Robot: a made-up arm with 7 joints.
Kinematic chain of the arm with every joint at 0, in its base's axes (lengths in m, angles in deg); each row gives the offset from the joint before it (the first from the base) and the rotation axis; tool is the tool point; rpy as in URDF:
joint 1: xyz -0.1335 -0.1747 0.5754 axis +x
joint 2: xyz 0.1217 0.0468 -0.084 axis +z
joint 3: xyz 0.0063 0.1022 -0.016 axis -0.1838 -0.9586 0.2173
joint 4: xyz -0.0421 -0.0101 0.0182 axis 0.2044 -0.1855 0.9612
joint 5: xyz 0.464 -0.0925 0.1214 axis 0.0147 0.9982 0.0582
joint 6: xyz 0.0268 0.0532 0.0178 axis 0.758 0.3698 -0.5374
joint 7: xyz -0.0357 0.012 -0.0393 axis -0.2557 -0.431 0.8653
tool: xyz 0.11 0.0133 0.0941 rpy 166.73 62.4 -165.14
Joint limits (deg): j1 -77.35..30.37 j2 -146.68..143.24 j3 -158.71..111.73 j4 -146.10..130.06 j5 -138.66..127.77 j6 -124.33..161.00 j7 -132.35..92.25
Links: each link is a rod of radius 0.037 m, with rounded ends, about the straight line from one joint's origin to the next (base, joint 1, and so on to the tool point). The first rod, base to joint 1, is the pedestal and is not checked.
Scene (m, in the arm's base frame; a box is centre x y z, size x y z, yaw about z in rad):
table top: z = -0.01
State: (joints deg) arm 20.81 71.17 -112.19 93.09 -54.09 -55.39 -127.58
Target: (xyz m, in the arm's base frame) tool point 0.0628 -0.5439 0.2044
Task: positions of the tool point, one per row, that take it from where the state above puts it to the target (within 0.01 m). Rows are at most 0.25 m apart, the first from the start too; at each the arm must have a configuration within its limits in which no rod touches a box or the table.
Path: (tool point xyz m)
1: -0.2200 0.3951 0.3739
2: -0.3247 0.3407 0.3687
3: -0.4201 0.2633 0.3728
4: -0.4476 0.1091 0.1949
5: -0.4548 -0.1083 0.0956
6: -0.4381 -0.3505 0.0927
7: -0.3946 -0.5748 0.1856
8: -0.2883 -0.5958 0.1460
9: -0.1823 -0.5984 0.1298
10: -0.0853 -0.5875 0.1369
11: -0.0028 -0.5681 0.1638
12: 0.0628 -0.5439 0.2044

